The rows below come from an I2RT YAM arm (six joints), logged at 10 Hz.
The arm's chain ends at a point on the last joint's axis. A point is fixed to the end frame.
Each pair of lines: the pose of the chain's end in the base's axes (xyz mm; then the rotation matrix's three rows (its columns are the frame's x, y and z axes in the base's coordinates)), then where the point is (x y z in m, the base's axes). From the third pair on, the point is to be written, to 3 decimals.
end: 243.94 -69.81 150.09; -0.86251 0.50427 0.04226; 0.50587 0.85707 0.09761; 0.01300 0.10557 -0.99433
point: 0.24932 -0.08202 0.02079
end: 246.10 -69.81 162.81; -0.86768 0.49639 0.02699; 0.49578 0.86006 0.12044; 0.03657 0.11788 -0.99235
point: 0.24977 -0.07904 0.03321
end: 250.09 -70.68 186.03; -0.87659 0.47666 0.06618; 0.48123 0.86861 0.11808; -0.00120 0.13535 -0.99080
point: 0.259 -0.080 0.057
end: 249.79 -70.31 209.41; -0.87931 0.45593 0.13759; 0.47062 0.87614 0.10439; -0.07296 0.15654 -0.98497
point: 0.269 -0.082 0.081
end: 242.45 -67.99 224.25; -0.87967 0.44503 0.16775; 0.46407 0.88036 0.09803; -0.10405 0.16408 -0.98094
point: 0.265 -0.080 0.097
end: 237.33 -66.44 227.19; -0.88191 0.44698 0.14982; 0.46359 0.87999 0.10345; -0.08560 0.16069 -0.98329
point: 0.258 -0.078 0.099
